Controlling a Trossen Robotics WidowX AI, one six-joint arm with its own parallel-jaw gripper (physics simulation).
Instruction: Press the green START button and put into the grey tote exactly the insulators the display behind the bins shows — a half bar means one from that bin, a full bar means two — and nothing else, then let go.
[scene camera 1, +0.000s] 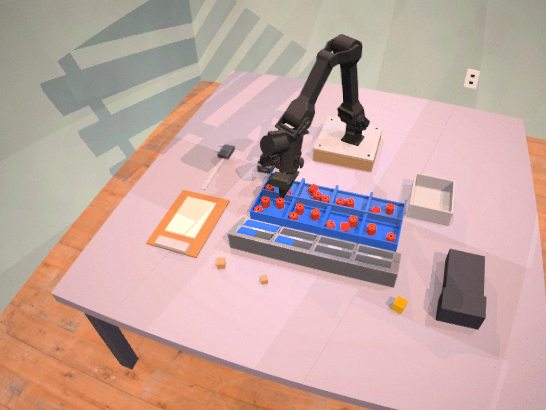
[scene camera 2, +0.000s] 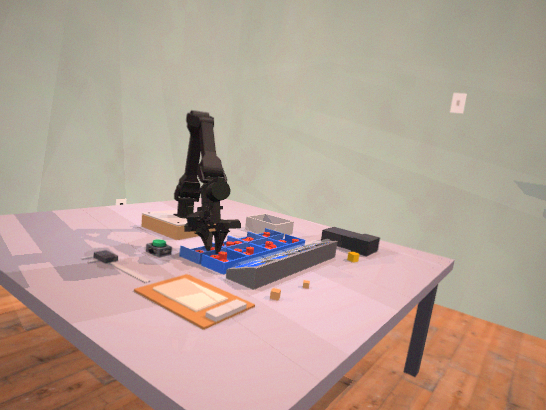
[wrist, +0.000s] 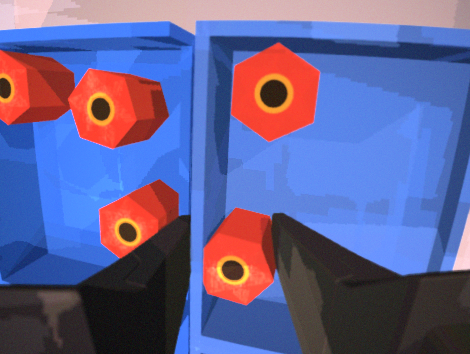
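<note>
My gripper (scene camera 1: 282, 193) (scene camera 2: 215, 249) (wrist: 232, 225) is down at the end bin of the row nearer the arm's base. Its fingers are apart, with a red insulator (wrist: 240, 237) between them. The right finger touches or nearly touches it; a gap and the bin divider (wrist: 198, 165) show beside the left finger. Another insulator (wrist: 275, 92) stands in this bin. The blue bins (scene camera 1: 257, 216) hold several more. The display (scene camera 1: 310, 260) (scene camera 2: 290, 267) shows a full bar above a half bar in its first window, and a lower half bar in its second. The grey tote (scene camera 1: 431, 214) looks empty. The START button (scene camera 2: 159, 243) is green.
The neighbouring bin holds three insulators. A black block (scene camera 1: 462, 285) (scene camera 2: 350, 242) and a yellow cube (scene camera 1: 399, 304) (scene camera 2: 353, 257) lie near the display's far end. Two small orange cubes lie before it. An orange clipboard (scene camera 1: 159, 235) (scene camera 2: 197, 320) lies beside the bins.
</note>
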